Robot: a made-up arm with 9 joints. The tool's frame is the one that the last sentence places. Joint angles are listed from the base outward.
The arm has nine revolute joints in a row. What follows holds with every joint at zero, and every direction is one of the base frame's.
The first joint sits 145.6 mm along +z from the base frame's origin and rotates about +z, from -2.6 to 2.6 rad.
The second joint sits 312 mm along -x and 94.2 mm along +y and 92.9 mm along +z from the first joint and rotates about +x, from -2.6 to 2.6 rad.
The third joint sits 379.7 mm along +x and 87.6 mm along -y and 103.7 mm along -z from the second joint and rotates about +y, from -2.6 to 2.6 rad.
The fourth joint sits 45.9 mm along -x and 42 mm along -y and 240.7 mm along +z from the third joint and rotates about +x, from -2.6 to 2.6 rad.
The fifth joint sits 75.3 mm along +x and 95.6 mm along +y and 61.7 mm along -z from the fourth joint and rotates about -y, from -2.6 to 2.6 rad.
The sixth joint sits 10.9 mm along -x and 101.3 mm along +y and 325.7 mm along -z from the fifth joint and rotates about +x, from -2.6 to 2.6 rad.
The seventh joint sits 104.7 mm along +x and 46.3 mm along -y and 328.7 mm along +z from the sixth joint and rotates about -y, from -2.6 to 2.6 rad.
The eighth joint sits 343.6 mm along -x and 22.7 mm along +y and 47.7 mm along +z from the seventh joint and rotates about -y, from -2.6 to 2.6 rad.
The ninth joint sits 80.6 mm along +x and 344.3 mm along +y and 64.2 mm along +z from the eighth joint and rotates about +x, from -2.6 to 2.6 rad.
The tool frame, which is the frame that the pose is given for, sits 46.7 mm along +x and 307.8 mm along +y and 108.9 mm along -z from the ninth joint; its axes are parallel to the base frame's.
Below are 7 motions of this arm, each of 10 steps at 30 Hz.
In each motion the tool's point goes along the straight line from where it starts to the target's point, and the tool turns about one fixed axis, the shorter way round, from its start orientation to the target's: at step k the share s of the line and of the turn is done. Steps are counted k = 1, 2, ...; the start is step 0. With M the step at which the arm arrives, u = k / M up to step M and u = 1 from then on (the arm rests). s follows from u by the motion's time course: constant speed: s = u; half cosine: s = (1 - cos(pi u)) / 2; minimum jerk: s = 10 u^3 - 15 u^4 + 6 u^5.
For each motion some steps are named. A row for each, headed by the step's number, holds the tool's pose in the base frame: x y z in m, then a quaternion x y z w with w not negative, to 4 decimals.
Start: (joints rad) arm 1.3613 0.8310 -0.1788 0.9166 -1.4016 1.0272 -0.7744 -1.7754 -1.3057
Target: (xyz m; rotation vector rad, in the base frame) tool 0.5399 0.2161 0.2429 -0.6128 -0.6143 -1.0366
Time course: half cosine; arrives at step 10
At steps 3, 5, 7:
3: 0.4929 0.2076 -0.0158 -0.3357 -0.0507 -0.4389 0.8319
5: 0.5103 0.2107 0.0800 -0.3187 -0.1383 -0.4573 0.8186
7: 0.5277 0.2139 0.1757 -0.2990 -0.2248 -0.4719 0.7984

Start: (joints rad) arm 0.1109 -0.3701 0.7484 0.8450 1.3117 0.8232 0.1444 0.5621 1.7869
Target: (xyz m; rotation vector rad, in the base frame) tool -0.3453 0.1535 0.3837 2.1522 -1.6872 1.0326
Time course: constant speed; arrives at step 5
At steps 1, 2, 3, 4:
1: -0.3408 0.1929 0.3841 0.7210 -0.5887 0.3481 0.1118
2: -0.3419 0.1831 0.3840 0.7237 -0.5850 0.3489 0.1111
3: -0.3431 0.1732 0.3839 0.7264 -0.5812 0.3497 0.1104
4: -0.3442 0.1634 0.3838 0.7292 -0.5775 0.3504 0.1097

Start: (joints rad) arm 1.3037 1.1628 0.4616 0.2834 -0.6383 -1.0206 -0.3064 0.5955 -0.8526
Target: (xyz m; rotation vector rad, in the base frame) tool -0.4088 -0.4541 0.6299 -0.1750 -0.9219 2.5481
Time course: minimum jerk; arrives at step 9
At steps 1, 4, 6, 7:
1: -0.3998 -0.1431 0.8349 -0.0397 -0.1362 0.8869 0.4397
4: -0.4033 -0.2643 0.7550 -0.0493 -0.2150 0.9087 0.3545
6: -0.4069 -0.3881 0.6734 -0.0585 -0.2923 0.9178 0.2623
7: -0.4081 -0.4301 0.6457 -0.0614 -0.3176 0.9178 0.2301

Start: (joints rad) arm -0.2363 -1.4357 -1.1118 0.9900 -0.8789 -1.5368 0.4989 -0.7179 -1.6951
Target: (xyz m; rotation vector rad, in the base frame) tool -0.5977 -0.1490 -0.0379 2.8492 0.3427 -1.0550
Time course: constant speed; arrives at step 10
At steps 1, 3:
1: -0.4189 -0.1961 0.0037 0.8843 0.1728 -0.2019 0.3838
3: -0.4586 -0.1856 -0.0055 0.9062 0.1612 -0.2369 0.3110

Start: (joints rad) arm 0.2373 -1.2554 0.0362 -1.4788 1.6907 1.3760 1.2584 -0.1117 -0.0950
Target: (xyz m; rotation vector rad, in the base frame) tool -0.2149 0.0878 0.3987 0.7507 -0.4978 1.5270
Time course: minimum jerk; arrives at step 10
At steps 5, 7, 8, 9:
5: -0.2055 0.0105 0.3767 0.1610 -0.1231 0.7732 0.6009
7: -0.2118 0.0626 0.3915 0.2750 -0.1877 0.7058 0.6253
8: -0.2138 0.0788 0.3961 0.3094 -0.2071 0.6814 0.6301
9: -0.2147 0.0865 0.3983 0.3253 -0.2160 0.6695 0.6319

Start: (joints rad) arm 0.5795 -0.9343 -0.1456 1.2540 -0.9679 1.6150 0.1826 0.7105 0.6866
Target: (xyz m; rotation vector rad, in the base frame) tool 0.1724 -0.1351 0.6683 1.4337 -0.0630 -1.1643
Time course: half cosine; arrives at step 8
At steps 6, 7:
6: 0.1900 -0.1412 0.6662 0.6371 0.0001 -0.4860 0.5983
7: 0.1770 -0.1367 0.6677 0.6239 -0.0201 -0.4985 0.6016

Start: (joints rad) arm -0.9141 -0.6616 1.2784 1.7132 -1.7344 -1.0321 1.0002 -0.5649 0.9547
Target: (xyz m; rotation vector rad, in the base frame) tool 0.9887 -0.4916 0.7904 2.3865 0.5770 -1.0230
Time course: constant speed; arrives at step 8
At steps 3, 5, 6, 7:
3: 0.8161 -0.5197 0.9737 0.9025 0.1491 -0.2785 0.2928
5: 0.8851 -0.5085 0.9004 0.8918 0.1741 -0.3171 0.2716
6: 0.9197 -0.5028 0.8637 0.8856 0.1864 -0.3361 0.2608
7: 0.9542 -0.4972 0.8271 0.8787 0.1986 -0.3549 0.2497

